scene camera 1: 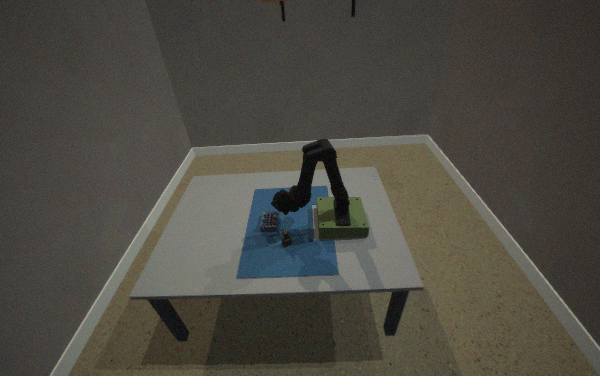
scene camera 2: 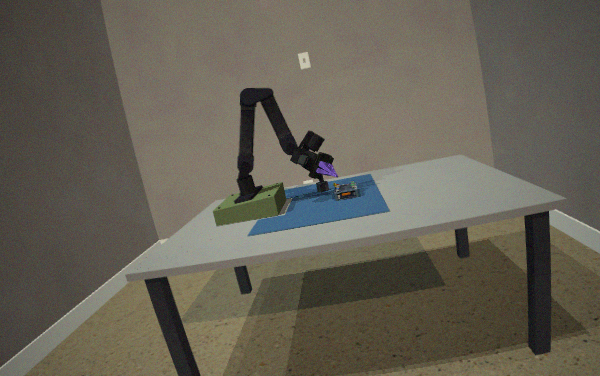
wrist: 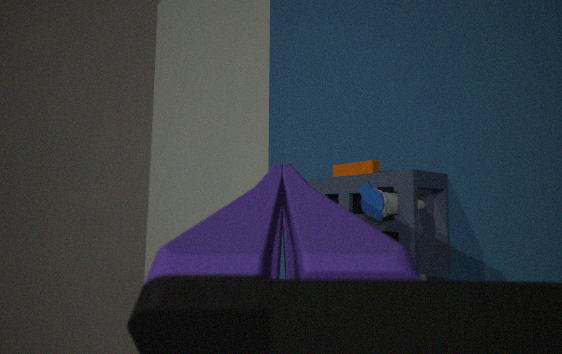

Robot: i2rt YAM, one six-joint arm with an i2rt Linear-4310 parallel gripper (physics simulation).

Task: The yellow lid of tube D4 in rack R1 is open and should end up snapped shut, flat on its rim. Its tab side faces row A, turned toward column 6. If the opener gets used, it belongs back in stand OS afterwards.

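Where they show: gripper, fingertip midpoint: (scene camera 1: 273, 202) (scene camera 2: 336, 176) (wrist: 282, 176); arm's base, link origin: (scene camera 1: 341, 212) (scene camera 2: 249, 195).
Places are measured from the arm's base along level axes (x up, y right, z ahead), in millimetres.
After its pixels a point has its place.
Rack R1 (scene camera 1: 269, 229) @[x -65, y -53, z 375 mm] (scene camera 2: 347, 189) @[x -36, y 41, z 386 mm] (wrist: 406, 225) @[x -36, y 39, z 340 mm] is a small grey-blue grid block on the blue mat. A tiny yellow spot (scene camera 2: 336, 185) @[x -22, y 0, z 346 mm] shows on it in scene camera 2; whether it is D4's lid, and how that lid stands, I cannot tell. No yellow lid shows in the wrist view, where my fingers cover much of the rack. My gripper (scene camera 2: 336, 176) @[x 22, y 58, z 358 mm] (wrist: 282, 176) @[x 22, y 58, z 358 mm] has purple fingers pressed together, shut and empty, above the mat near the rack. Stand OS (scene camera 1: 286, 242) @[x -39, y -167, z 274 mm] (scene camera 2: 322, 187) @[x -48, y -134, z 275 mm] is a small dark block beside the rack, with the orange-topped opener (scene camera 1: 285, 233) @[x 12, y -156, z 275 mm] upright in it.
A tube with a blue lid (wrist: 372, 201) @[x -24, y 50, z 350 mm] sticks out of the rack near its corner. An orange block (wrist: 355, 169) @[x -43, y 68, z 377 mm] is on the rack's side. The arm's green base (scene camera 1: 350, 231) @[x -26, y -111, z -35 mm] (scene camera 2: 250, 214) @[x -48, y 128, z 27 mm] stands at the edge of the blue mat (scene camera 1: 290, 265) @[x -66, y -280, z 249 mm] (scene camera 2: 320, 220) @[x -66, y 285, z 298 mm] on the table.
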